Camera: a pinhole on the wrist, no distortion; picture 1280 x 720 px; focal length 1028.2 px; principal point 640.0 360.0 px. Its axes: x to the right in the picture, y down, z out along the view. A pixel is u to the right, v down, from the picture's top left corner.
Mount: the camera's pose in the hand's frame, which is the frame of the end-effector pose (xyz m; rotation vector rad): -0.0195 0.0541 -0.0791 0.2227 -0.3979 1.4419
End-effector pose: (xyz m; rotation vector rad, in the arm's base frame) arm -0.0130 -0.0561 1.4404 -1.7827 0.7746 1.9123
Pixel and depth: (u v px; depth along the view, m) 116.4 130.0 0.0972
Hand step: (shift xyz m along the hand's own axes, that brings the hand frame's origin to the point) -0.0146 -0.0311 -0.0078
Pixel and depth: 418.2 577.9 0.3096
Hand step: -0.1300 -0.1176 0.1718
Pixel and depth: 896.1 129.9 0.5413
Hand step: 0.0402 -0.0449 0.4799
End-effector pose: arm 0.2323 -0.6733 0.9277 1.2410 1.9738 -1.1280
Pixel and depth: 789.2 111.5 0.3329
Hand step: 0.0204 -0.0392 0.2516
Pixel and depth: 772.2 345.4 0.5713
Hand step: -0.0802 -0.0986 0.4730
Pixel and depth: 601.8 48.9 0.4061
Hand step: 0.0478 -0.1305 0.2972
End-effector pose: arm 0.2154 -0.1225 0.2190 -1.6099 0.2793 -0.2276
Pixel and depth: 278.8 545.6 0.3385
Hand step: -0.1334 -0.1769 0.1780
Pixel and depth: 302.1 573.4 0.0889
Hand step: -0.0516 -0.0044 -0.0110
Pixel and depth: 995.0 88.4 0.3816
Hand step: 0.0407 0.0160 0.3308
